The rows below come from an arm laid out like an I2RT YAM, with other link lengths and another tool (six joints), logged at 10 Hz.
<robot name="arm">
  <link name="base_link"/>
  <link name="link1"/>
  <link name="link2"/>
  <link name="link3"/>
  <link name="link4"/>
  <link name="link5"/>
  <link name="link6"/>
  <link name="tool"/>
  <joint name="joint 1" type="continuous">
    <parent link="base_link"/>
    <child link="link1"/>
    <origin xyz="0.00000 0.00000 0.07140"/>
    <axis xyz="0 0 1"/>
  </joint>
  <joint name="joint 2" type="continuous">
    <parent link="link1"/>
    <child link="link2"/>
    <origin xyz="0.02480 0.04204 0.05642" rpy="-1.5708 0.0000 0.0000"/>
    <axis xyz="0 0 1"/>
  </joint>
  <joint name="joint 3" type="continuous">
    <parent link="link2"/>
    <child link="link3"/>
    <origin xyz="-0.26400 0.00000 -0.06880" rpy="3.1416 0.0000 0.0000"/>
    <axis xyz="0 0 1"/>
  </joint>
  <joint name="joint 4" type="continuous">
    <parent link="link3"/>
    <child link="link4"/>
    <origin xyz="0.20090 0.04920 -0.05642"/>
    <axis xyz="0 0 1"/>
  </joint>
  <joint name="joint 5" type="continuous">
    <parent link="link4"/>
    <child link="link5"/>
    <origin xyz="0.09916 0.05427 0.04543" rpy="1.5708 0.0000 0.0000"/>
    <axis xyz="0 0 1"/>
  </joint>
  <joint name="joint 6" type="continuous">
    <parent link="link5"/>
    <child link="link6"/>
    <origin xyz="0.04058 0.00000 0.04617" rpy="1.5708 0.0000 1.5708"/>
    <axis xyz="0 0 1"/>
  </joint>
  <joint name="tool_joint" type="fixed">
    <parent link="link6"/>
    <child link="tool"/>
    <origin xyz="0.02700 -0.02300 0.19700" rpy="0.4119 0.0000 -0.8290"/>
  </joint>
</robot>
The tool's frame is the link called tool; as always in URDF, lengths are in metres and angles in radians. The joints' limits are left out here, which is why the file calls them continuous.
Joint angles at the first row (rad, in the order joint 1, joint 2, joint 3, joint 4, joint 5, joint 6):
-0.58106 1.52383 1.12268 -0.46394 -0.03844 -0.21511
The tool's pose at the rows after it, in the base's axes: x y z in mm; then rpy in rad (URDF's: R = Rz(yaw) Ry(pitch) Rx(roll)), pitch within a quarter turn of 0, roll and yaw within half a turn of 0:
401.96, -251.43, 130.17, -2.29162, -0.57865, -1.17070
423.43, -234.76, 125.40, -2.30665, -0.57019, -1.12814
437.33, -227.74, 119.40, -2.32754, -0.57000, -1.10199
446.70, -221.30, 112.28, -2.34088, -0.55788, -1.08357
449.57, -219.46, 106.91, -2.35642, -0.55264, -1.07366
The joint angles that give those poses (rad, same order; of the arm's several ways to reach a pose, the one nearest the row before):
-0.48635 1.55766 1.17535 -0.47830 -0.01561 -0.18401
-0.42332 1.60996 1.22218 -0.48732 0.00617 -0.16493
-0.38661 1.65635 1.25493 -0.48544 0.03026 -0.15649
-0.36318 1.69442 1.28251 -0.49180 0.03825 -0.14734
-0.35247 1.71449 1.29315 -0.49516 0.04887 -0.14420

